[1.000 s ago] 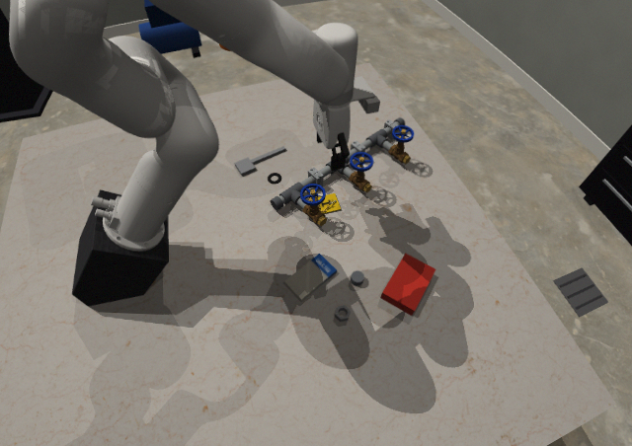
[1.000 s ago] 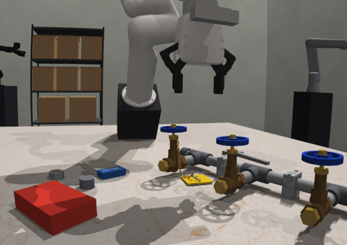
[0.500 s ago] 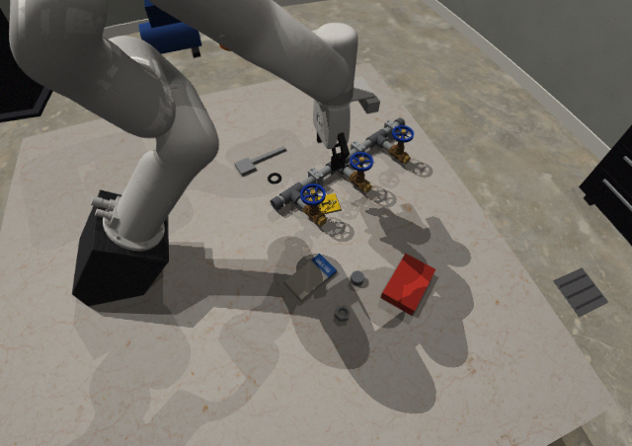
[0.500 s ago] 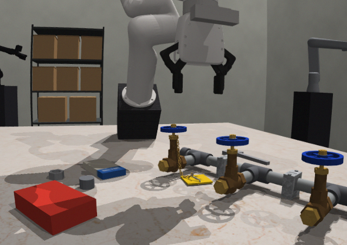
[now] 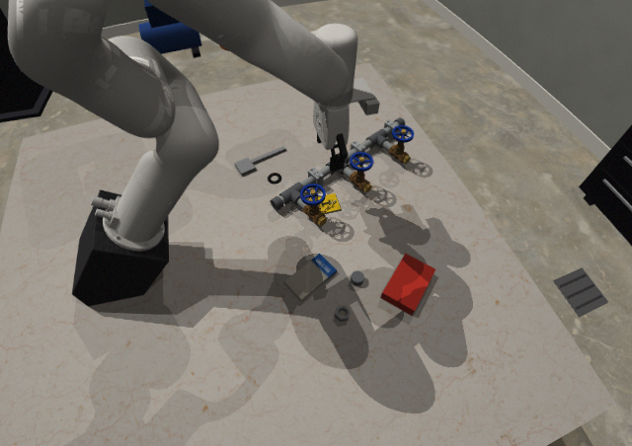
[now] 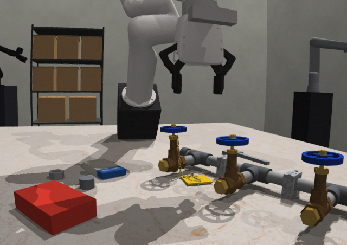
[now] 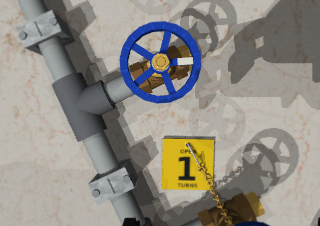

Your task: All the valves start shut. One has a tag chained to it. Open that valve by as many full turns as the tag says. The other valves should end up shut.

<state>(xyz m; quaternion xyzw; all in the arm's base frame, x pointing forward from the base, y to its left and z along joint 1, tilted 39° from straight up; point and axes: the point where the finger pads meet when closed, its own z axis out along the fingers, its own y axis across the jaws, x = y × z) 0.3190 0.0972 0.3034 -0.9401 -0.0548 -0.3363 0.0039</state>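
The yellow tag lies 200 mm below my hand and 10 mm ahead of it. Also, from my hand: grey paddle 190 mm to the left, 190 mm below, 180 mm behind; blue-labelled grey pack 210 mm to the right, 190 mm below, 80 mm behind; red block 260 mm to the right, 180 mm below, 140 mm ahead.
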